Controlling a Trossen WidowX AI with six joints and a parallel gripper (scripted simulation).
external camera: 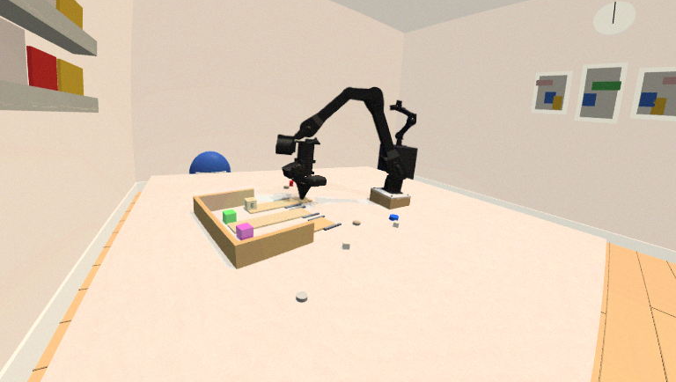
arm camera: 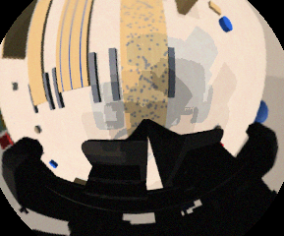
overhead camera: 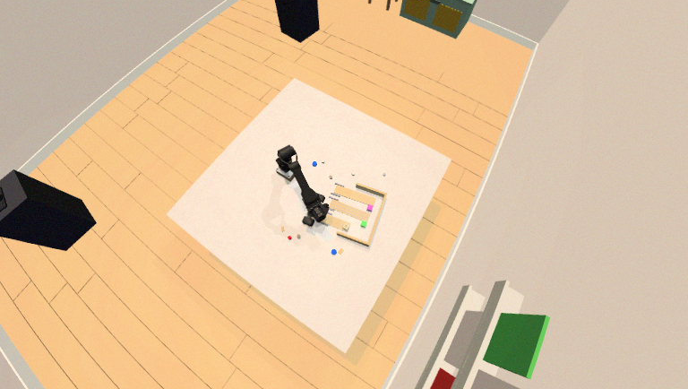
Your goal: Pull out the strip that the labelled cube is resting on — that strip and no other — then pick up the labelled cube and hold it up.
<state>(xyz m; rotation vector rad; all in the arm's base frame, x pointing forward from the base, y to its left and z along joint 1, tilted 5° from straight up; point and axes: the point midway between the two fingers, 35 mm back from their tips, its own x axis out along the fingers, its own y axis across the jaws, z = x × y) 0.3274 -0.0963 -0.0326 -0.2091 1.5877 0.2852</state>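
Right now my gripper tip is 9 cm short of the speckled strip and 3 cm to the right of it. The rest, counted from my gripper tip: labelled cube (19 cm ahead, 5 cm to the left, 2 cm above); grey disc (15 cm ahead, 47 cm to the left); red piece (2 cm behind, 20 cm to the right, 1 cm above).
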